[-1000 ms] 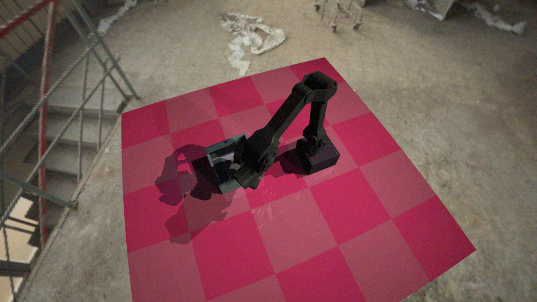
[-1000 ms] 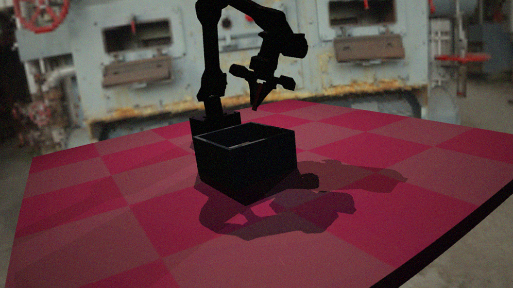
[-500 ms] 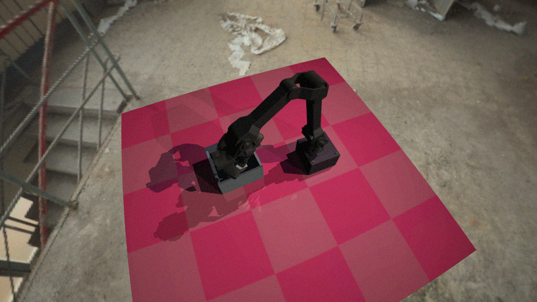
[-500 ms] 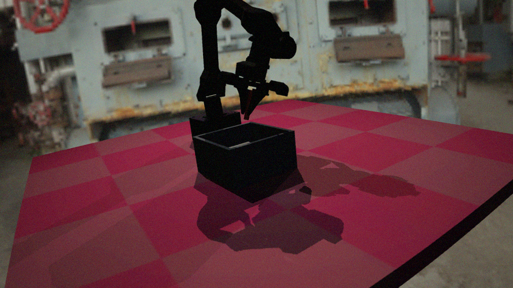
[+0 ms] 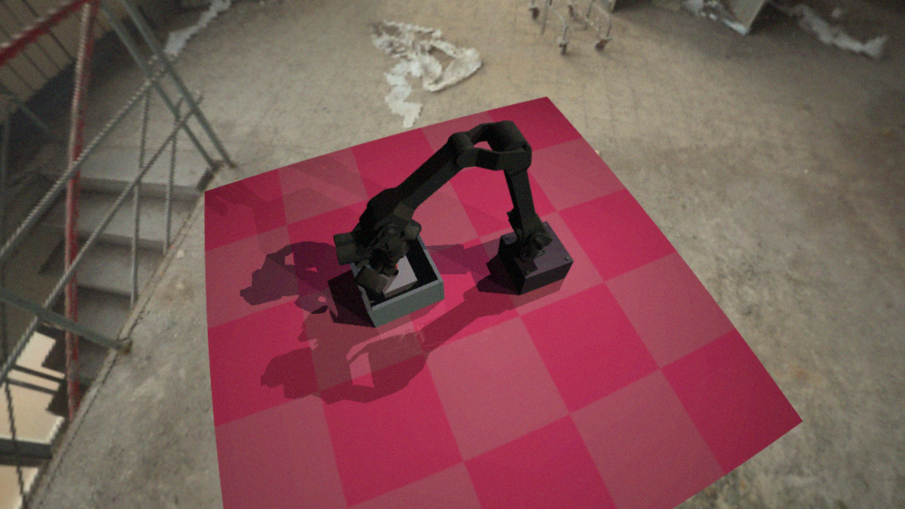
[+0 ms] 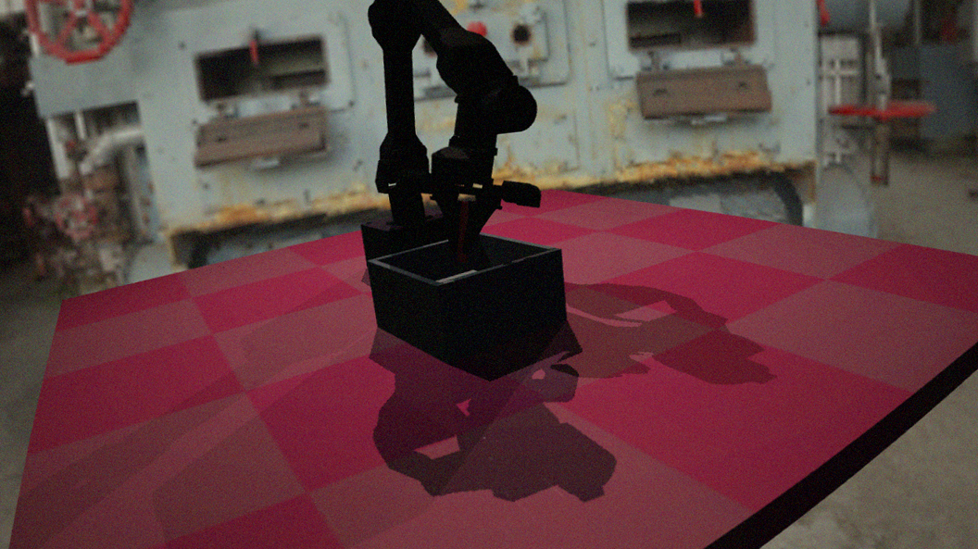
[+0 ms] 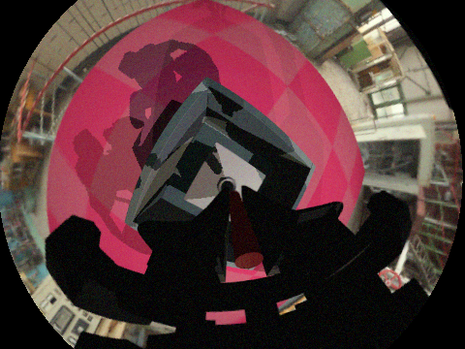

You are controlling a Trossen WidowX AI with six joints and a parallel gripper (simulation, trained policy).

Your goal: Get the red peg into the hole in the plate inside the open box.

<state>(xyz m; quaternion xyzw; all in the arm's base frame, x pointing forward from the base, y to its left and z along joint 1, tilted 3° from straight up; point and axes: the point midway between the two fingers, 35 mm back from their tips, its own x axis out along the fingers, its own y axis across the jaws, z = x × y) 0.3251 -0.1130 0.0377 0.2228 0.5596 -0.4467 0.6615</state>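
Now: gripper tip 20 mm to the right of the red peg and 20 mm below it. Also, from my gripper tip: grey plate: 60 mm below; then box: 80 mm below.
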